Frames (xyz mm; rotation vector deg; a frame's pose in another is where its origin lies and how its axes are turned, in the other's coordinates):
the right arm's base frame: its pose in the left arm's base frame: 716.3 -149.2 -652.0 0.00 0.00 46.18
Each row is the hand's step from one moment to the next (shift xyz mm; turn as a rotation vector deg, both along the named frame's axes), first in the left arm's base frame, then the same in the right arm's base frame.
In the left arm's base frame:
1: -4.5 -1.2 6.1 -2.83 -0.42 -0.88
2: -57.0 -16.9 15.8 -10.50 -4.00 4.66
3: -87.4 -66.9 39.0 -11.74 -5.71 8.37
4: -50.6 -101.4 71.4 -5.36 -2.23 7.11
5: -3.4 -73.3 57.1 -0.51 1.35 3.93
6: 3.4 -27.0 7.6 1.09 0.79 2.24
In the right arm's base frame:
1: -4.0 2.4 6.1 -2.26 1.75 -0.88
2: -51.7 29.4 15.8 -10.16 4.81 4.66
3: -108.8 16.7 39.0 -12.25 4.52 8.37
4: -108.2 -33.7 71.4 -5.32 2.32 7.11
5: -55.2 -48.3 57.1 0.62 1.30 3.93
6: -17.1 -21.1 7.6 1.32 -0.24 2.24

